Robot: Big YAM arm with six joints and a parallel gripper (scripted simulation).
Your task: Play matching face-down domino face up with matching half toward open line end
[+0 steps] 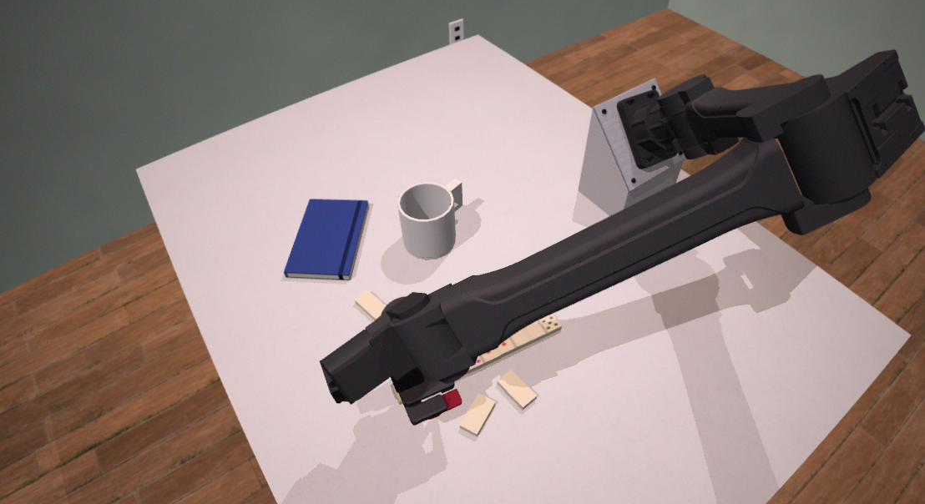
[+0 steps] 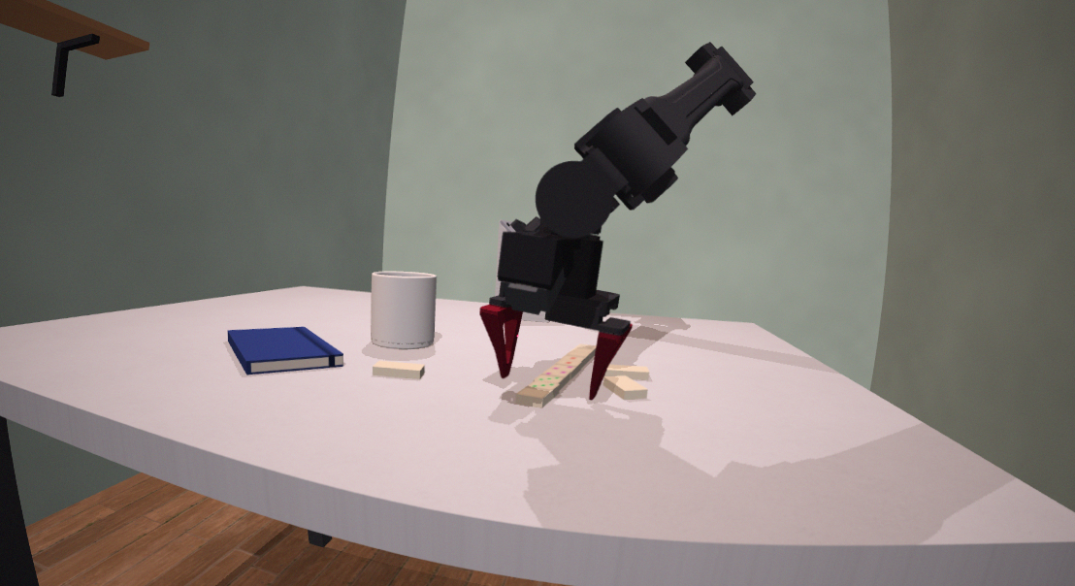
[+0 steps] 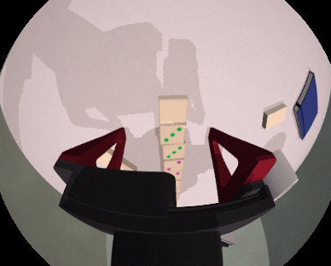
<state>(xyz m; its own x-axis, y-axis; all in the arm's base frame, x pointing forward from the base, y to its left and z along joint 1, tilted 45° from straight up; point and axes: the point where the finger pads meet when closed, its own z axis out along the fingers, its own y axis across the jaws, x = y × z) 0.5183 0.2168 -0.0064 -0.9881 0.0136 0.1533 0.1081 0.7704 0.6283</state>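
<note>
The domino lies 10 mm to the right of my hand, 10 mm below it and 10 mm ahead of it. From my hand the other things lie so: white mug (240 mm to the right, 150 mm behind, 20 mm above); blue notebook (340 mm to the right, 10 mm below).
</note>
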